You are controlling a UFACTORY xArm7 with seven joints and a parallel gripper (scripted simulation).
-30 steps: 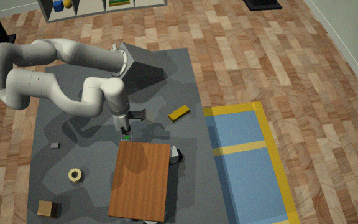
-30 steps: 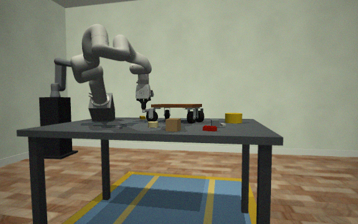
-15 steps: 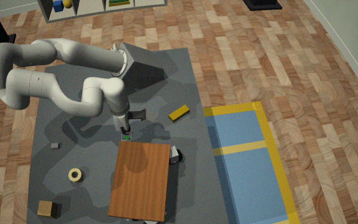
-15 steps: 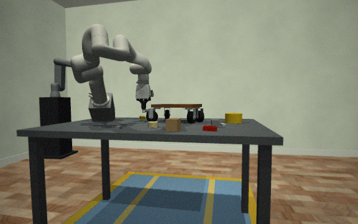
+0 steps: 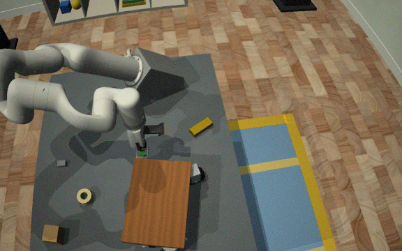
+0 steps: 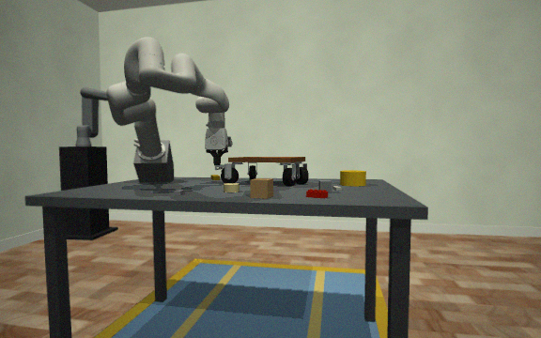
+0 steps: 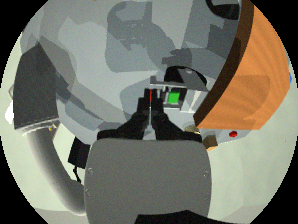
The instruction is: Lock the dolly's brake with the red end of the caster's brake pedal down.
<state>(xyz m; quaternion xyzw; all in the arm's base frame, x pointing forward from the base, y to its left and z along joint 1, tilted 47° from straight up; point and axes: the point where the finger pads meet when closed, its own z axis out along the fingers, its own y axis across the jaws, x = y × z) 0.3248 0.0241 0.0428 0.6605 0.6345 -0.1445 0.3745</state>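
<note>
Right now my hand is 3 cm above the brake pedal and 2 cm short of it. From my hand the other things lie so: small grey block: 36 cm to the right, 10 cm below, 4 cm behind; then cardboard cube: 39 cm to the right, 27 cm ahead, 8 cm below; then yellow bar: 24 cm to the left, 10 cm below, 8 cm behind.
</note>
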